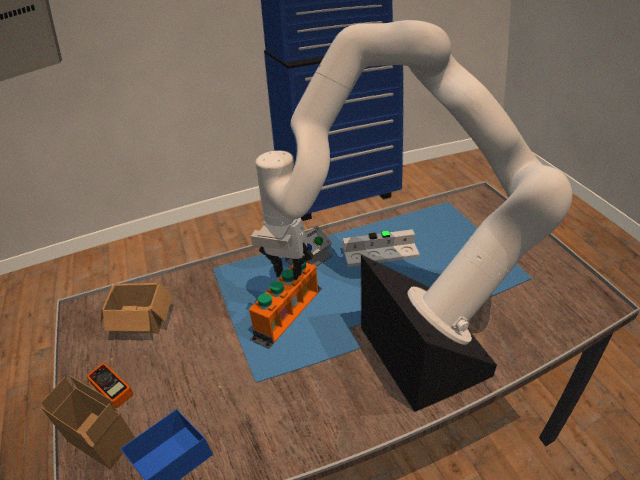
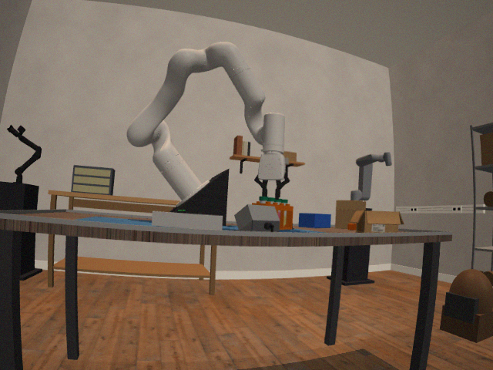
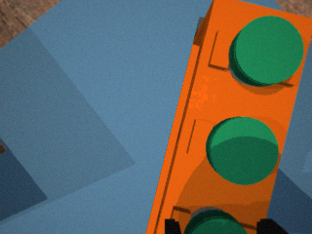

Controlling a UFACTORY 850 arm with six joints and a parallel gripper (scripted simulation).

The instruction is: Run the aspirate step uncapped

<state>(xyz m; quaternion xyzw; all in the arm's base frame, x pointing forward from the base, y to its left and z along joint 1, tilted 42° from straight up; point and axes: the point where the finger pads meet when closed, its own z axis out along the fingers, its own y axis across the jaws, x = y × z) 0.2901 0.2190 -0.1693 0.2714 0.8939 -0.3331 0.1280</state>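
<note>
The green key is 18 cm ahead of my hand, 13 cm to the right of it and 7 cm below it. Round my hand: blue key (16 cm ahead, 9 cm to the right, 7 cm below); then grey key housing (18 cm ahead, 11 cm to the right, 8 cm below); then multimeter (14 cm behind, 53 cm to the left, 12 cm below).
</note>
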